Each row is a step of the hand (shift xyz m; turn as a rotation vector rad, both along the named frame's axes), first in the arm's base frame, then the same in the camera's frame.
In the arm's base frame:
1: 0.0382 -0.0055 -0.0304 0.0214 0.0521 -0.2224
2: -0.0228 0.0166 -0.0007 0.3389 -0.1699 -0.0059
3: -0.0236 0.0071 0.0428 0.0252 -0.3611 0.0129
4: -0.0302 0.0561 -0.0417 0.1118 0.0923 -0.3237
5: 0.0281 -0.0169 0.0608 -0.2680 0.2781 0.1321
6: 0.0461 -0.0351 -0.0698 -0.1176 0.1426 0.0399
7: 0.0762 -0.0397 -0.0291 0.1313 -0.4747 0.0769
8: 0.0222 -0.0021 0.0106 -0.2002 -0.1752 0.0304
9: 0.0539 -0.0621 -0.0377 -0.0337 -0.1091 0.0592
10: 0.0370 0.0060 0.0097 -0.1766 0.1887 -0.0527
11: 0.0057 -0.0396 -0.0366 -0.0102 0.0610 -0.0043
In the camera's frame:
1: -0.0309 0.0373 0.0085 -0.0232 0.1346 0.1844
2: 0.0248 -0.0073 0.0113 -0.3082 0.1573 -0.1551
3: 0.0282 -0.0308 -0.0264 -0.3111 -0.1845 -0.0191
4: 0.0510 0.0256 0.0504 -0.0591 0.2639 0.2295
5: -0.0124 -0.0134 -0.0666 0.3963 -0.0975 0.0091
6: -0.0694 0.0429 0.0396 0.1865 -0.0242 0.0196
7: -0.0776 0.0458 -0.0105 -0.4414 -0.1951 -0.1248
8: -0.0098 0.0108 -0.0199 -0.0417 -0.2547 0.0712
9: -0.0877 0.0208 0.0080 -0.0599 -0.1084 -0.0345
10: -0.0105 0.0264 -0.0263 0.2303 -0.0045 0.1286
11: -0.0452 -0.0026 0.0299 0.0549 0.0277 0.0079

